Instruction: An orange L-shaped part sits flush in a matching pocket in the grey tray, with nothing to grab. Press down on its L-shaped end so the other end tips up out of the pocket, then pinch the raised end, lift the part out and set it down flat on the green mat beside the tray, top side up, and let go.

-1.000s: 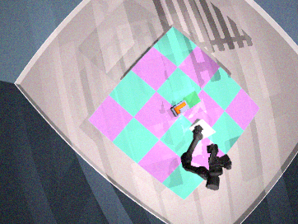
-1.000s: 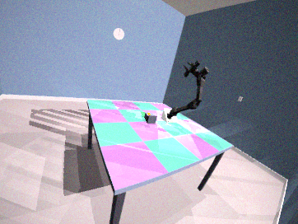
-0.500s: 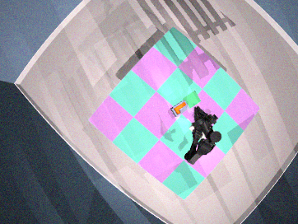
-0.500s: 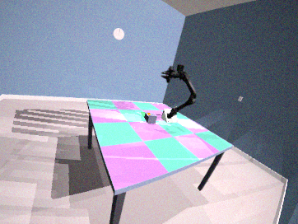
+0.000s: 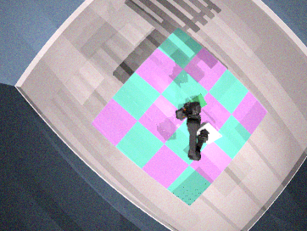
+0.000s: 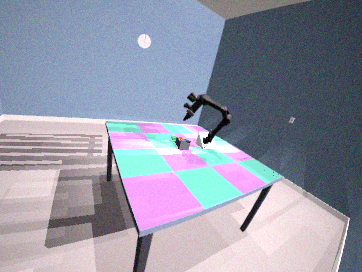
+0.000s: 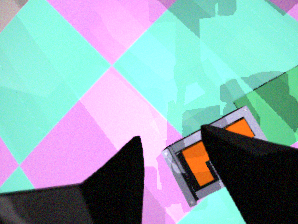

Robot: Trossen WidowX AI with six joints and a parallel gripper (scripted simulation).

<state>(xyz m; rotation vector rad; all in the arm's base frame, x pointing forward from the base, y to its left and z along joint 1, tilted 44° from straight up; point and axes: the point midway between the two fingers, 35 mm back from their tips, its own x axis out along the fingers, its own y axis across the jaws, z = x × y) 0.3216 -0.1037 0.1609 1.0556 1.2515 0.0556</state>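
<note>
Now: gripper tip 200 mm above the orange L-shaped part, 60 mm past it and 20 mm to the left of it. Also, from my gripper tip: green mat: 260 mm below, 180 mm to the right, 90 mm behind.
</note>
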